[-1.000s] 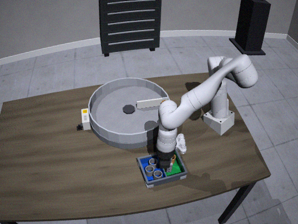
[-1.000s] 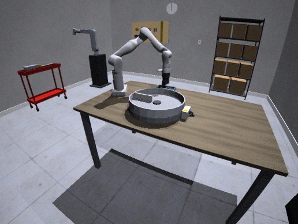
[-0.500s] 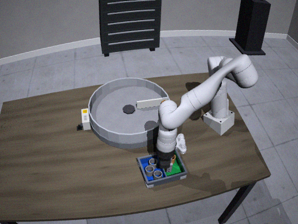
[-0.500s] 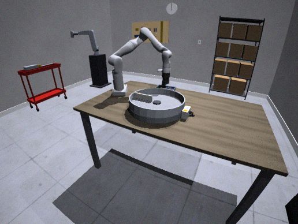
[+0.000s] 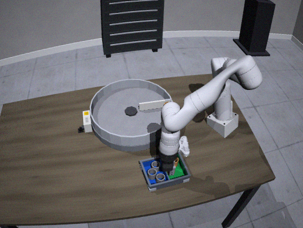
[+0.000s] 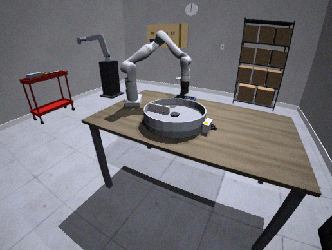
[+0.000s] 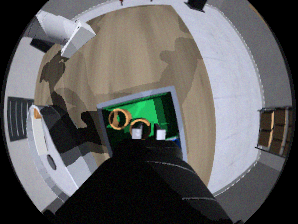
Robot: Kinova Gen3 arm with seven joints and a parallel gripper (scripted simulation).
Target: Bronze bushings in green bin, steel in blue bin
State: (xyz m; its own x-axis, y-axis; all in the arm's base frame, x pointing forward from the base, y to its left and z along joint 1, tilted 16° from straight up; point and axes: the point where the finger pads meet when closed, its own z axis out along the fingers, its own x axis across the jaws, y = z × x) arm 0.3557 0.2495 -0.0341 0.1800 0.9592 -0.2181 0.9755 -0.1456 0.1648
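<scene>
Right now the two-part bin is 3 cm ahead of my hand, 1 cm to the right of it and 2 cm below it. The rest, counted from my hand: grey turntable (11 cm ahead, 38 cm to the right, 1 cm above).
</scene>
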